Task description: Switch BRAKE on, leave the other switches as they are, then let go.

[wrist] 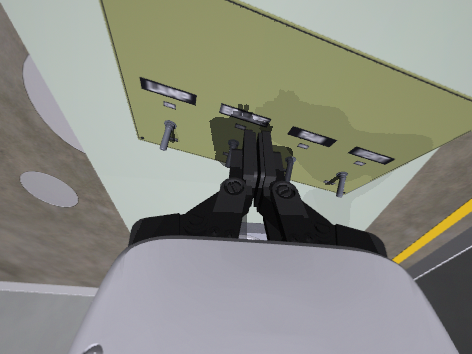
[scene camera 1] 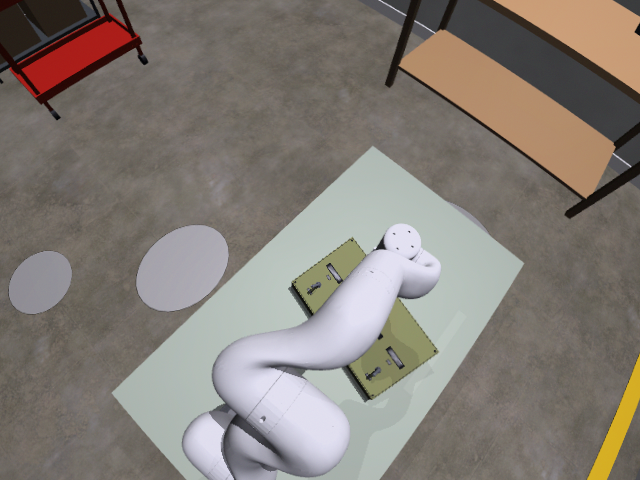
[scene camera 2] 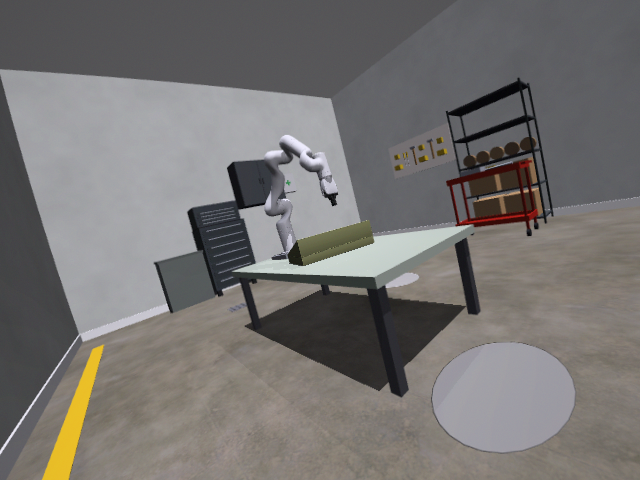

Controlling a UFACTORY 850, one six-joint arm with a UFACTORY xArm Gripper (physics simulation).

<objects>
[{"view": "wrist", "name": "gripper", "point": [254,148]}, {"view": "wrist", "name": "olive switch panel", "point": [334,111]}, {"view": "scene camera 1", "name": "olive switch panel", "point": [402,346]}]
</objects>
